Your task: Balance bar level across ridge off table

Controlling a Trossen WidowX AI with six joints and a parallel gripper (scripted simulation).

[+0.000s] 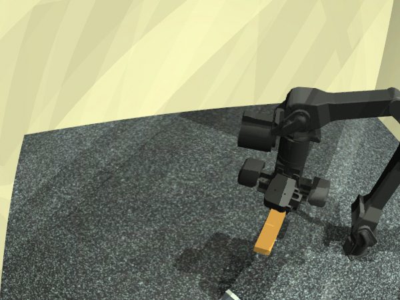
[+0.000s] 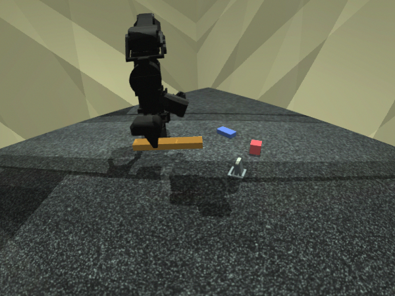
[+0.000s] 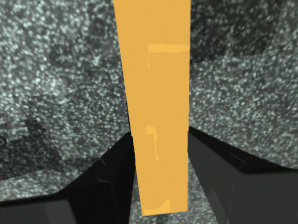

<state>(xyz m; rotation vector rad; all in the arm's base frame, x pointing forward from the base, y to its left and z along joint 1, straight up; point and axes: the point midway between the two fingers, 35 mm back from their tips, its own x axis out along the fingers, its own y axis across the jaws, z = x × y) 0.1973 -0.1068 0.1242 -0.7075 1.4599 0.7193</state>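
Right now my gripper tip is 28 cm to the right of the red cube, 11 cm short of it and 7 cm above it. The rest, counted from my gripper tip: blue block 30 cm to the left, 8 cm below, 4 cm behind; orange bar 2 cm to the left, 2 cm ahead.
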